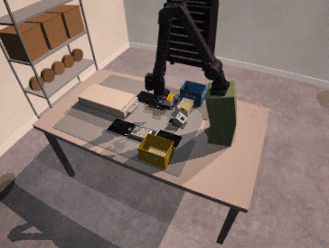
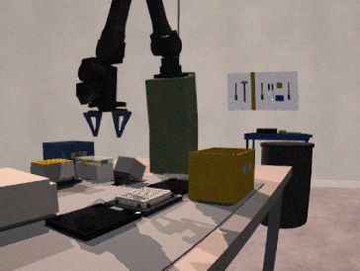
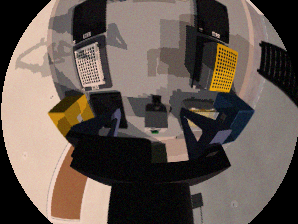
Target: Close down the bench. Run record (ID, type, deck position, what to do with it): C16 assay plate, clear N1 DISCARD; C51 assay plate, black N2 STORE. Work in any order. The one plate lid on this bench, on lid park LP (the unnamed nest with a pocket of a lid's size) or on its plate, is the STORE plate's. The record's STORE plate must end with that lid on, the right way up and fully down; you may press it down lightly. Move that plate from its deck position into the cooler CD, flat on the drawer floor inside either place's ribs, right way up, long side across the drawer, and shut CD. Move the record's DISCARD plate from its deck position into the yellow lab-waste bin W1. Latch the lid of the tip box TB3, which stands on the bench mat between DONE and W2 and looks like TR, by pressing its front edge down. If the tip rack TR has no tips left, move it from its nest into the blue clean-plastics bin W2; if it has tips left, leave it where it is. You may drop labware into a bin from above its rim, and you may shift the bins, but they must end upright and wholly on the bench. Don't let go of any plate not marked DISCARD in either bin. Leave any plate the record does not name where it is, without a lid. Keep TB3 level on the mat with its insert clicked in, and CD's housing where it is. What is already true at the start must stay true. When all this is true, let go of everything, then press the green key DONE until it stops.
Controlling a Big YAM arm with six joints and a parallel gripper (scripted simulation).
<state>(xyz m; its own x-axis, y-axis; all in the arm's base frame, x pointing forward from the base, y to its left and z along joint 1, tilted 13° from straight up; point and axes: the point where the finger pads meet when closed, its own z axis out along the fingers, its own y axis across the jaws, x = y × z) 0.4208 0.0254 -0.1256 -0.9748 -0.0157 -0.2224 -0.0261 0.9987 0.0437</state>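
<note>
Right now my hand is 20 cm to the left of the yellow-topped tip rack TR, 11 cm above it and 7 cm short of it. From my hand the other things lie so: tip box TB3 (17 cm to the right, 12 cm below, 10 cm behind); then DONE key block (13 cm behind, 11 cm below, 2 cm to the right); then green key DONE (15 cm behind, 10 cm below, 2 cm to the right).
</note>
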